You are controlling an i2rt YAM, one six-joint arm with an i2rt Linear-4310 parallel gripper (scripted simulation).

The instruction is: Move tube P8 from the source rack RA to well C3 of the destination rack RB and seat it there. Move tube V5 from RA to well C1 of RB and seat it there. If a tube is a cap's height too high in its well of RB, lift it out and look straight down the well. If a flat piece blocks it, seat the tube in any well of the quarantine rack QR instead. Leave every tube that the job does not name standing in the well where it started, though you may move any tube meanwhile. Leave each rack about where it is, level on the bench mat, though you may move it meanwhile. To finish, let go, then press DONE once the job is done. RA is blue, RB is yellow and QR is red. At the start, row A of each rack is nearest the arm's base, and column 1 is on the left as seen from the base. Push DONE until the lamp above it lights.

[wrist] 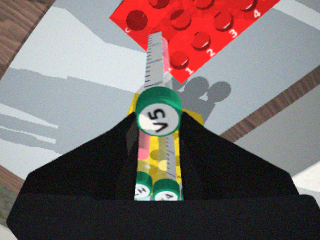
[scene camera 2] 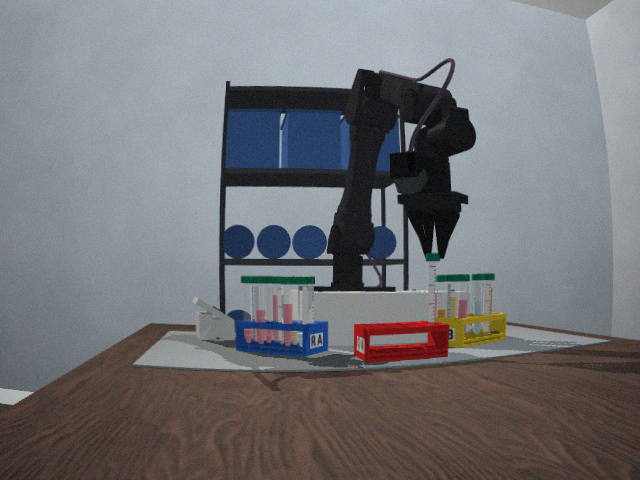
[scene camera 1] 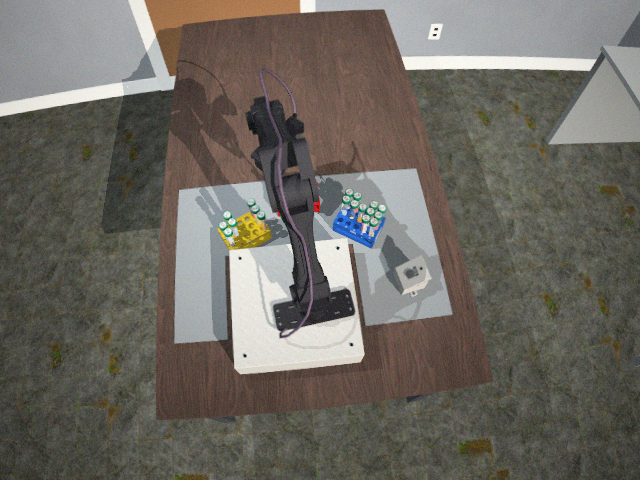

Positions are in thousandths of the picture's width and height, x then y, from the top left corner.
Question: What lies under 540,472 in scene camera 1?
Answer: A rack RA.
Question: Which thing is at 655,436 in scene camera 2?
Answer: My gripper.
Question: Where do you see a red rack QR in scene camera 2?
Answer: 685,699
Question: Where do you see a rack RB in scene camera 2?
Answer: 713,680
